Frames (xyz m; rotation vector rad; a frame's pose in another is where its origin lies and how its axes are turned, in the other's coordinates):
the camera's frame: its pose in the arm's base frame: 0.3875 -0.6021 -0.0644 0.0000 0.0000 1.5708
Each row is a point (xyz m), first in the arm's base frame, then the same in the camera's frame.
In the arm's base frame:
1: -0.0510 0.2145 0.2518
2: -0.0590 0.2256 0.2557
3: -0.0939 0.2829 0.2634
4: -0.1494 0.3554 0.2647
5: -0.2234 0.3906 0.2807
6: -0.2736 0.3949 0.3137
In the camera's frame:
1: 0.8166 0.4385 0.3162
2: 0.8277 0.4465 0.3201
3: 0.8850 0.4814 0.3278
4: 0.9575 0.5369 0.3291
5: 0.9927 0.6109 0.3451
6: 0.9970 0.6611 0.3781

